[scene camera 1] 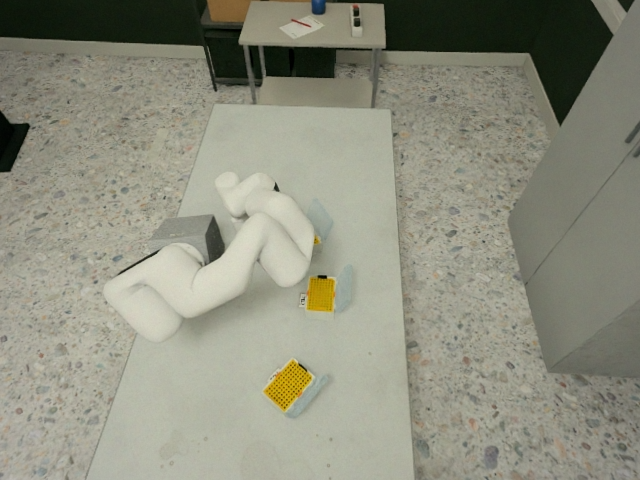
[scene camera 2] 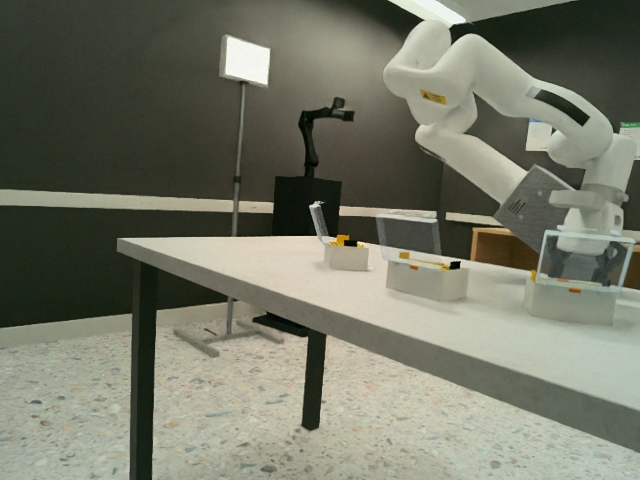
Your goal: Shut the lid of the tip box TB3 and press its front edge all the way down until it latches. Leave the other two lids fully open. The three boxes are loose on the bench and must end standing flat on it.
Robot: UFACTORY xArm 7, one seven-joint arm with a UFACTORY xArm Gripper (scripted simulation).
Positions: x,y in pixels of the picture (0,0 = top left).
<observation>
A tip box shows in scene camera 1 and in scene camera 2. A tip box shows in scene camera 1 and in scene camera 2. A tip box shows in scene camera 1 [309,314] and in scene camera 2 [440,285]. The same spot on the tip box: [scene camera 1: 317,248] is [scene camera 2: 531,297]. One and the same spot on the tip box: [scene camera 1: 305,397] is [scene camera 2: 314,205].
</observation>
